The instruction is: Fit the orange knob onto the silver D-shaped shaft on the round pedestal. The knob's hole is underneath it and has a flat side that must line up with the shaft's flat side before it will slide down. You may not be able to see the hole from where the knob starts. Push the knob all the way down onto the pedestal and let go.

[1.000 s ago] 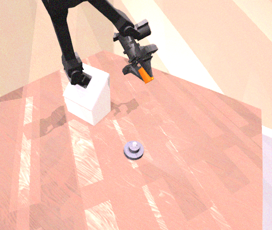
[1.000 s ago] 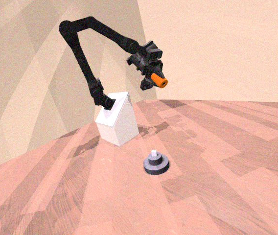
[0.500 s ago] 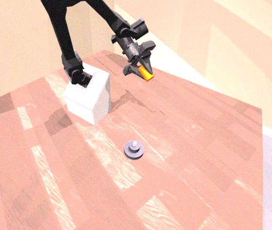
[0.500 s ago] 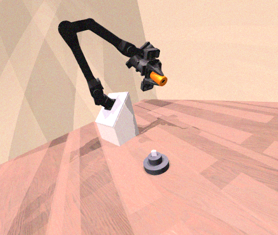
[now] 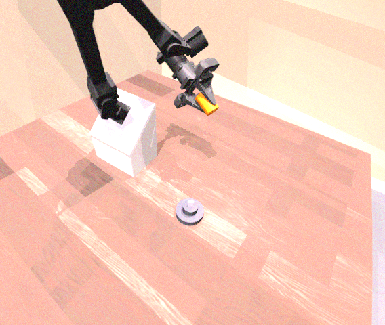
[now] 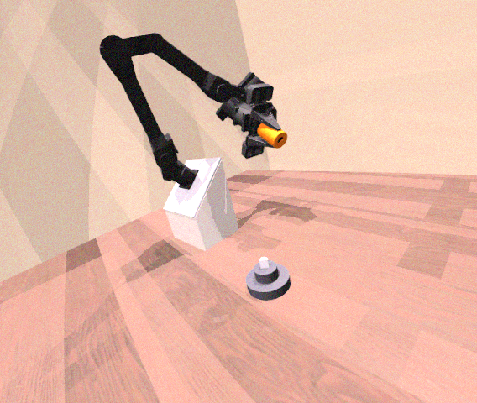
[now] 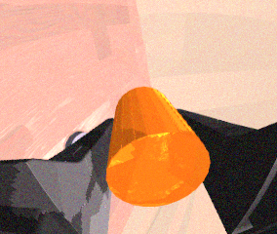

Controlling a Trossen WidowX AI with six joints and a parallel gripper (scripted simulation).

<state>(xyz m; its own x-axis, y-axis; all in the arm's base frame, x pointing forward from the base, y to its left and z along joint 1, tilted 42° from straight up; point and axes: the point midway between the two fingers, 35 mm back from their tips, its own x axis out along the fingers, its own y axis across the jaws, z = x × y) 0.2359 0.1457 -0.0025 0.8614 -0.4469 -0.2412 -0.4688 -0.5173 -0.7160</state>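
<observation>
Now: gripper tip 70 mm short of the round pedestal, 180 mm to the left of it and 220 mm above it. Also, from my gripper tip: orange knob (30 mm behind, 10 mm to the left, 20 mm above).
</observation>
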